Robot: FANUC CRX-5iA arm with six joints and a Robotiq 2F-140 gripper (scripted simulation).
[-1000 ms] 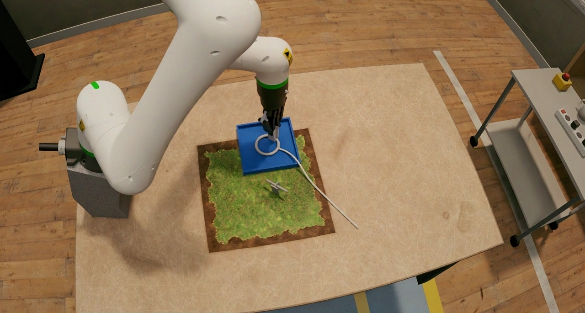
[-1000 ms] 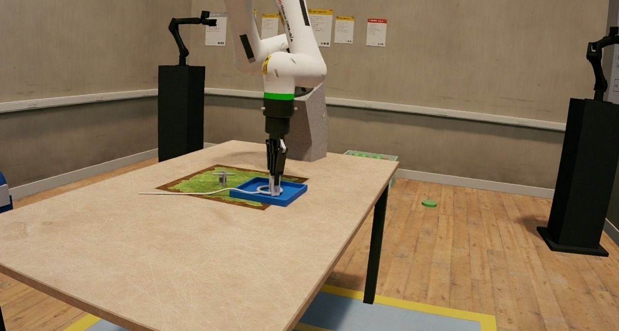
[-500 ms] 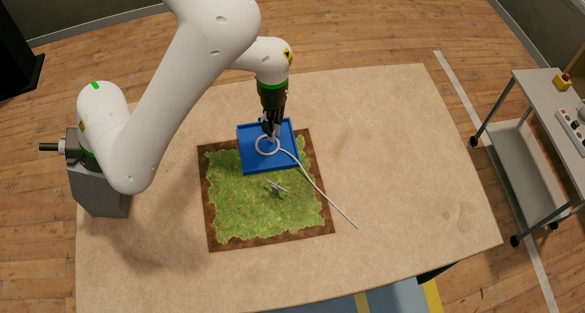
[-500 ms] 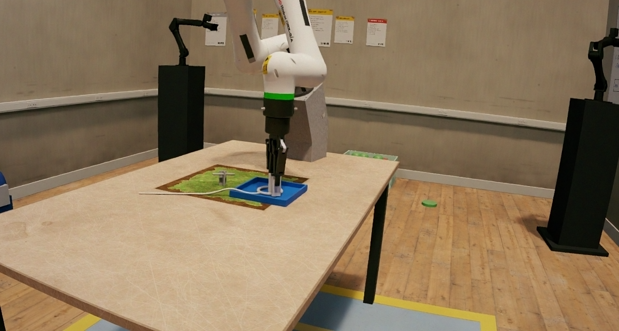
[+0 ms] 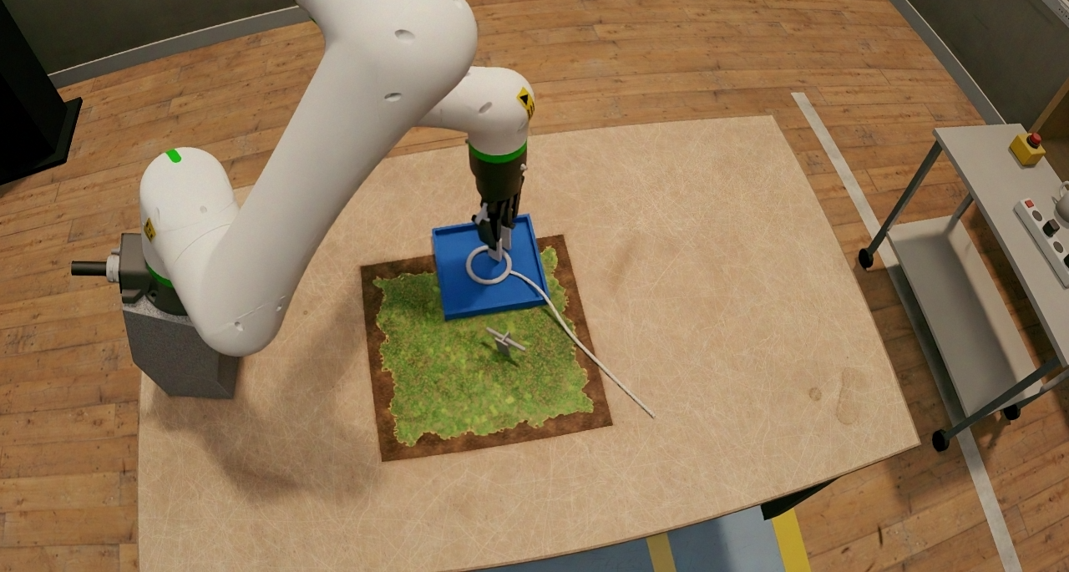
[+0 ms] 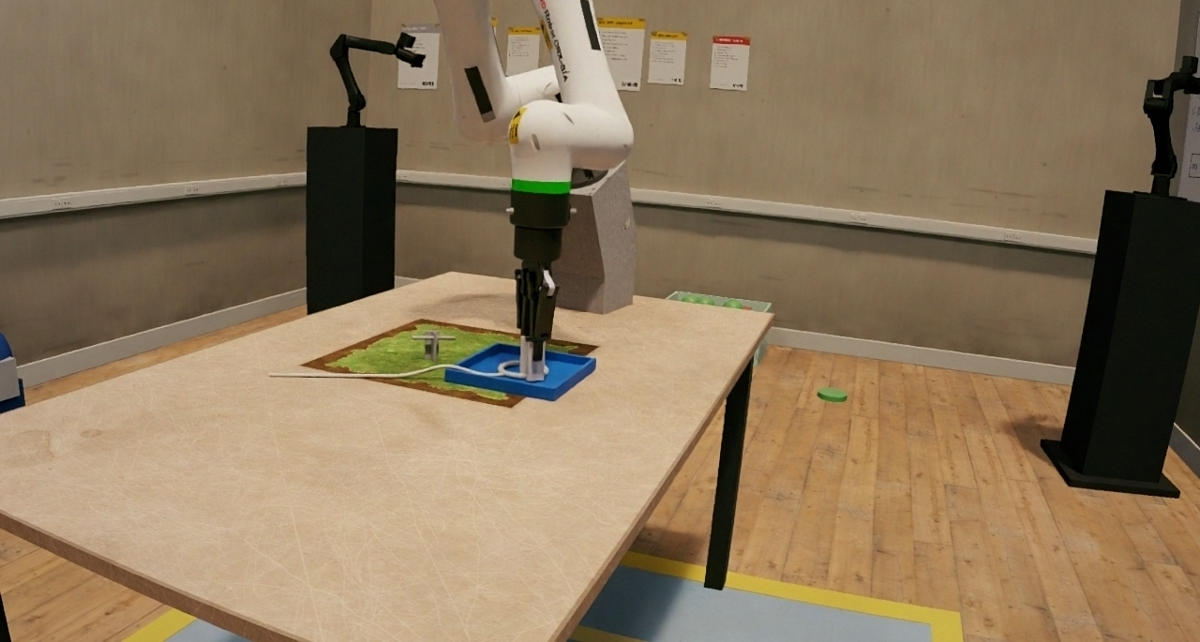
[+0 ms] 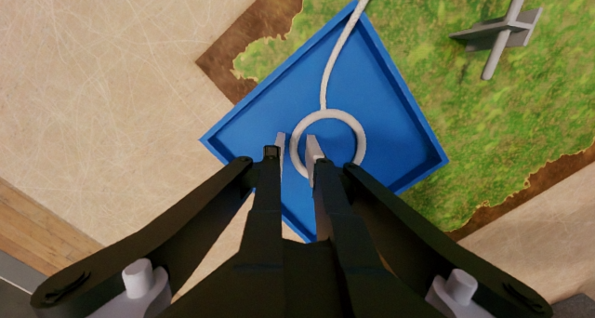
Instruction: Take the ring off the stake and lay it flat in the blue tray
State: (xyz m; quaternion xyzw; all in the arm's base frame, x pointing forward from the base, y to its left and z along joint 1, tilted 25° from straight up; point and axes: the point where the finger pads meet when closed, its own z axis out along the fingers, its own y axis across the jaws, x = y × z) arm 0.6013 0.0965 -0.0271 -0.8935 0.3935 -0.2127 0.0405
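My hand is 3 cm past the white ring, 3 cm above it and 2 cm to the left of it. The rest, counted from my hand: grey T-topped stake (20 cm to the right, 4 cm behind, 2 cm below); mat (17 cm to the right, 9 cm behind, 5 cm below); blue tray (3 cm below, 3 cm behind, 2 cm to the right).
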